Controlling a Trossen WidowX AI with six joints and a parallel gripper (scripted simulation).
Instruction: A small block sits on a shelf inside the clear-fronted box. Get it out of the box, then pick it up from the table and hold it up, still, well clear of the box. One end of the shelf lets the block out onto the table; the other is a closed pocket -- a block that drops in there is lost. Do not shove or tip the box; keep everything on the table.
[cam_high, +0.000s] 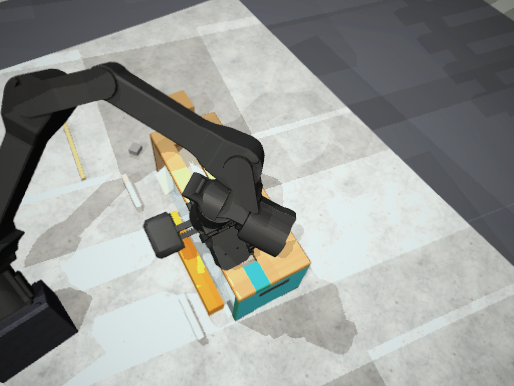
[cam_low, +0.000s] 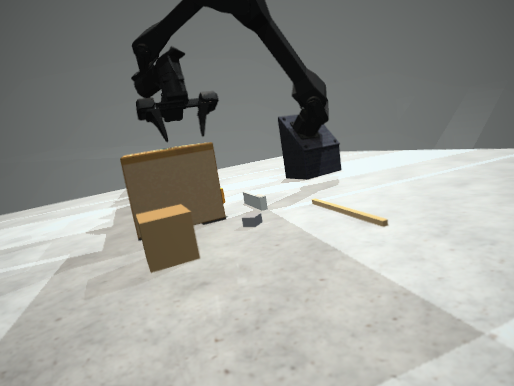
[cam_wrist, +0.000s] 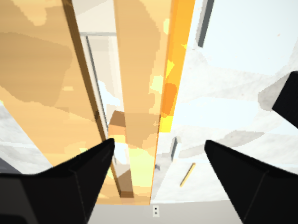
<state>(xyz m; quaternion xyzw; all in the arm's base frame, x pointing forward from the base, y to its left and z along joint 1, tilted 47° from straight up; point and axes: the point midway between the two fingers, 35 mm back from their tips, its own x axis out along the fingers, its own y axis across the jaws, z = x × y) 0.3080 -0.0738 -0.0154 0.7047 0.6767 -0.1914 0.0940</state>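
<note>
Now: the orange block 50 mm ahead of my gripper tip, 30 mm to the left of it and 60 mm below it. Round my gripper tip: thin yellow stick: 90 mm behind, 380 mm to the left, 140 mm below; then grey block: 20 mm ahead, 310 mm to the left, 140 mm below.
</note>
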